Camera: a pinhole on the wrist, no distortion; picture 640 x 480 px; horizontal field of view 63.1 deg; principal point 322.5 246.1 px. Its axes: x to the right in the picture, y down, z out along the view. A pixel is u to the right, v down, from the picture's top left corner.
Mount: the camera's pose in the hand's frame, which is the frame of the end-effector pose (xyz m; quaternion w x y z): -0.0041 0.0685 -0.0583 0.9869 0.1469 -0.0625 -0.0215
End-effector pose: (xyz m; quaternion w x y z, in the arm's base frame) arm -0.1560 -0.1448 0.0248 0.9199 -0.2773 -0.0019 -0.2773
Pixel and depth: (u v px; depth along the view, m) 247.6 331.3 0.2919
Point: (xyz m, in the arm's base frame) -0.1747 0.0363 0.1879
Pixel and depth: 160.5 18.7 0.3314
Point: -0.3360 -0.0738 0.2524
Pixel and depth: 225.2 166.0 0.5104
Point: -0.3134 0.0384 0.4053
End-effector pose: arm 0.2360 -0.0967 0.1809 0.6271 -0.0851 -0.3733 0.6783
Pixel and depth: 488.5 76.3 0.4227
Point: 0.1878 -0.1714 0.5492
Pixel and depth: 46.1 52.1 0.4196
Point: 0.2836 -0.4748 0.3858
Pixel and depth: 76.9 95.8 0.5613
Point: 0.2552 -0.5837 0.4817
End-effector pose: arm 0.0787 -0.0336 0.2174 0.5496 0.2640 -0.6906 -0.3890
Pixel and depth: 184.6 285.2 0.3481
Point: -0.1448 0.1432 0.1141
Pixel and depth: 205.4 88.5 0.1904
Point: -0.0021 0.0272 0.1359
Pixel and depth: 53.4 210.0 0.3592
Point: -0.1086 0.1890 0.0245
